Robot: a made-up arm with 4 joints.
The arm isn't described. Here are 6 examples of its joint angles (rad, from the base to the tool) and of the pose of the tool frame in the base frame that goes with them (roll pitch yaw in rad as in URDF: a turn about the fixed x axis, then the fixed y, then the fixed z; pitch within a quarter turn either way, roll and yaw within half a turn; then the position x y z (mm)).
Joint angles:
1: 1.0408 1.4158 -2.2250 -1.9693
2: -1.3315 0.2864 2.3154 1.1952
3: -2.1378 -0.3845 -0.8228 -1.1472
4: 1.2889 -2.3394 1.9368 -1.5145
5: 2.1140 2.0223 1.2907 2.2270
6: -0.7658 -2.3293 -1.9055 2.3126
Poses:
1: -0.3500 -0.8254 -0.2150 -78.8 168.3 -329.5
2: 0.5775 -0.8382 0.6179 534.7 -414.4 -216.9
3: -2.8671 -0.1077 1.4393 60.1 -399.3 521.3
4: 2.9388 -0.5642 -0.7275 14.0 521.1 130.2
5: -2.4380 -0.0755 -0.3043 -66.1 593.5 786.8
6: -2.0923 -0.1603 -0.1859 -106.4 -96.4 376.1
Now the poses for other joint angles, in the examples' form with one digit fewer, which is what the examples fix.
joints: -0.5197 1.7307 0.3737 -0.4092
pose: -1.506 0.621 -1.935 -298 -276 -234
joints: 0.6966 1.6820 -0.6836 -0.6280
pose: -0.005 1.225 0.605 -98 85 -362
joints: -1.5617 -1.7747 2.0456 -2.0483
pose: -0.223 0.421 -0.319 -202 -449 -5
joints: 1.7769 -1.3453 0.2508 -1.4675
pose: -2.801 1.261 0.525 258 457 332
